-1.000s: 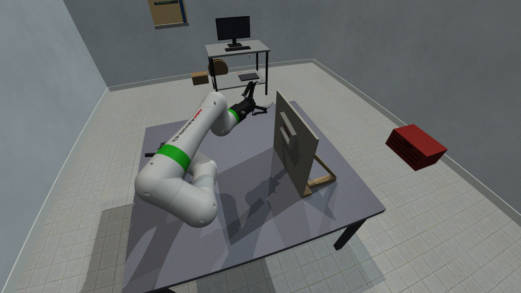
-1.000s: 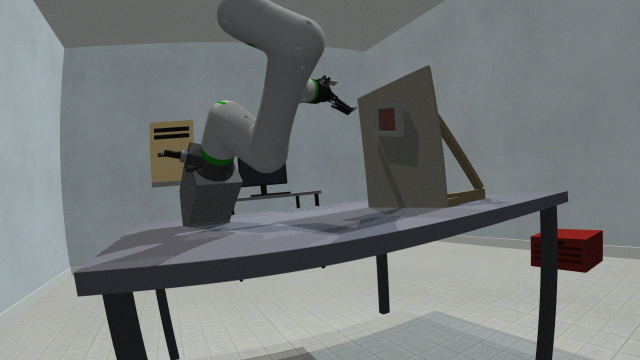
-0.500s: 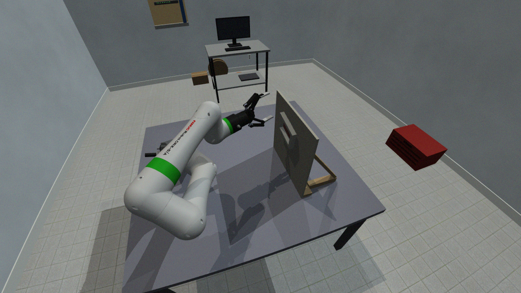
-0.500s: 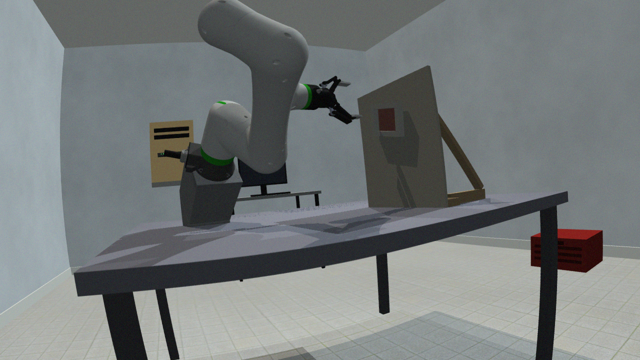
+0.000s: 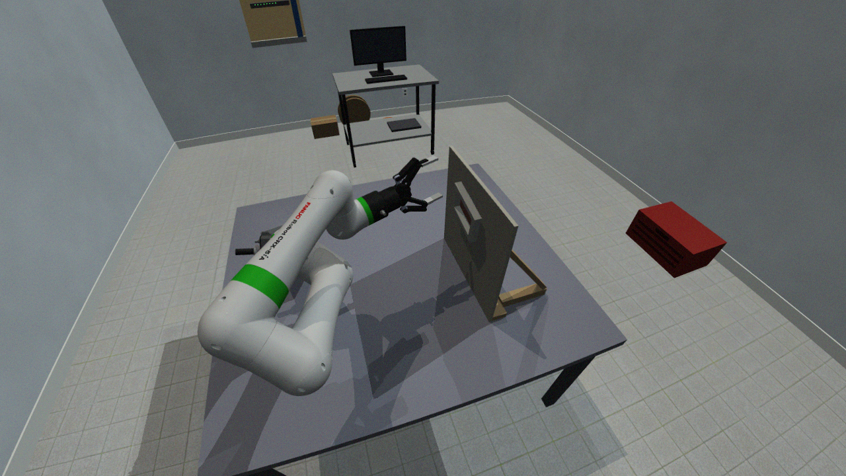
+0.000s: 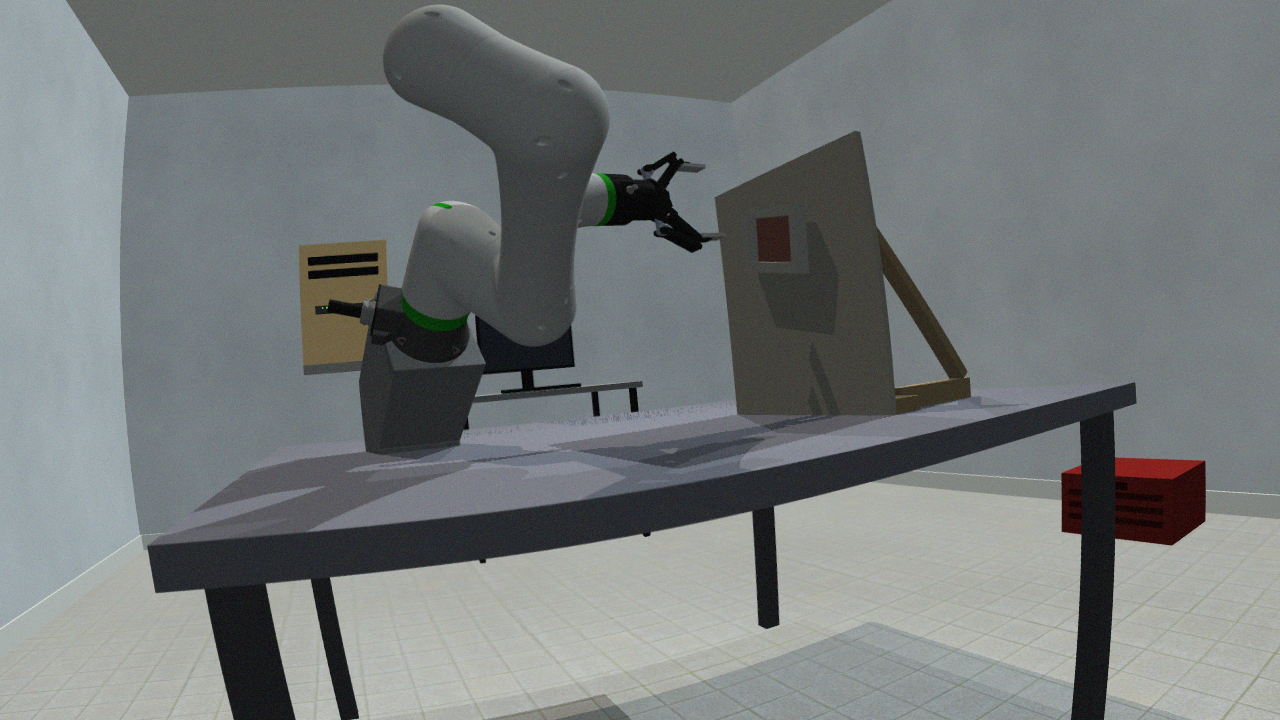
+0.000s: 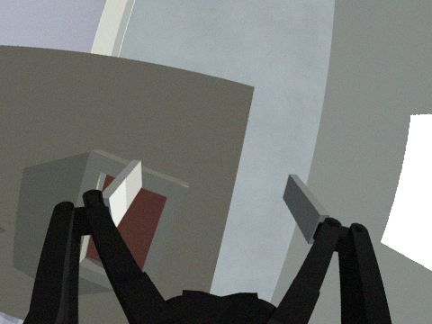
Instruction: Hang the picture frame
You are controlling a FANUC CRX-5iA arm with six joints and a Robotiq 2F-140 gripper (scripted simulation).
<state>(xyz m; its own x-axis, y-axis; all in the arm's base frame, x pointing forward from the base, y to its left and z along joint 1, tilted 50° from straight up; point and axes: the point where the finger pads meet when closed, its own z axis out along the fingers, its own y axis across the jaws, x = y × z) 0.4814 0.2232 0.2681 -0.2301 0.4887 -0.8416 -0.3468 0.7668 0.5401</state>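
The picture frame lies 80 mm ahead of my hand, 100 mm to the right of it and 100 mm below it. From my hand the other things lie so: upright tan board: 100 mm ahead, 110 mm to the right, 190 mm below.
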